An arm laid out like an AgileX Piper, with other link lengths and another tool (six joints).
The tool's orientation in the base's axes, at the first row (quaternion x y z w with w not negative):
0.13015 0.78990 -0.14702 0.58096
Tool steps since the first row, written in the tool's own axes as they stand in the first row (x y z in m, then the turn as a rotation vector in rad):
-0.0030 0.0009 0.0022 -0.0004 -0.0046 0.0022
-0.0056 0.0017 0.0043 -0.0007 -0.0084 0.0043
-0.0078 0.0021 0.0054 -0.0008 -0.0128 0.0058
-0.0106 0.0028 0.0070 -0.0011 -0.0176 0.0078
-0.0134 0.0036 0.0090 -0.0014 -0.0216 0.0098
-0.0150 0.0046 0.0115 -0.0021 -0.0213 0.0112
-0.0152 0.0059 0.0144 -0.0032 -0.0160 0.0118
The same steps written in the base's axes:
0.0031 -0.0001 0.0022 0.0003 -0.0051 0.0001
0.0061 -0.0003 0.0040 0.0008 -0.0094 0.0001
0.0078 -0.0004 0.0058 0.0005 -0.0141 0.0002
0.0103 -0.0005 0.0079 0.0006 -0.0193 0.0003
0.0132 -0.0006 0.0100 0.0009 -0.0237 0.0003
0.0162 -0.0007 0.0107 0.0024 -0.0240 0.0006
0.0193 -0.0006 0.0100 0.0053 -0.0194 0.0010

